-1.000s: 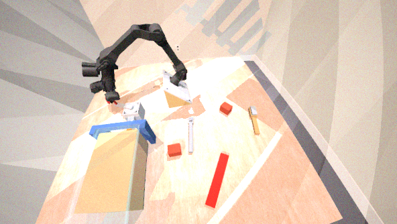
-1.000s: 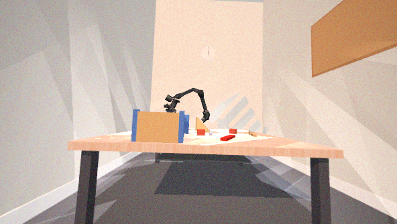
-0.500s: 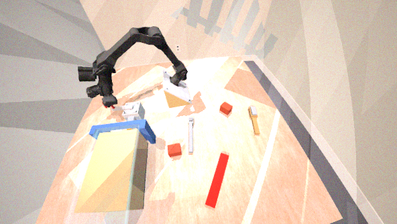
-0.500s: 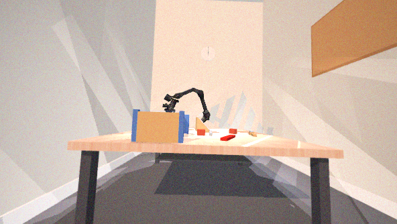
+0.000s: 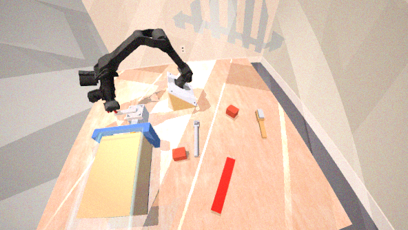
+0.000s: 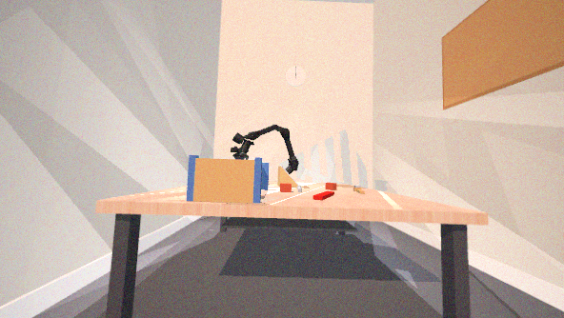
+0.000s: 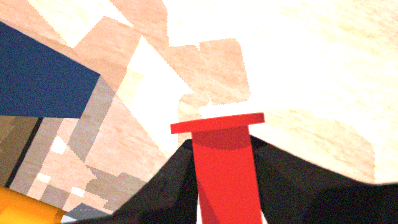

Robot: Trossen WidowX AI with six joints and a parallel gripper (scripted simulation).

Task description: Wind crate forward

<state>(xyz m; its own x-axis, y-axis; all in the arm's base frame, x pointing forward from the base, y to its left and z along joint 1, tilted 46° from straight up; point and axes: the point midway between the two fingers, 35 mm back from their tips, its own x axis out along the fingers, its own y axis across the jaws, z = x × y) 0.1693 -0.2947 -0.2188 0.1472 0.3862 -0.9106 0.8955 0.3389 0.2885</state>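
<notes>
Now: gripper tip 5 cm to the right of the grey crank arm, 3 cm above it and 1 cm past it. Round my gripper tip: blue steel frame 15 cm ahead, 11 cm to the left, 2 cm below; grey winch 11 cm to the left, 10 cm below, 2 cm behind; red grip 1 cm to the left, 1 cm behind.
</notes>
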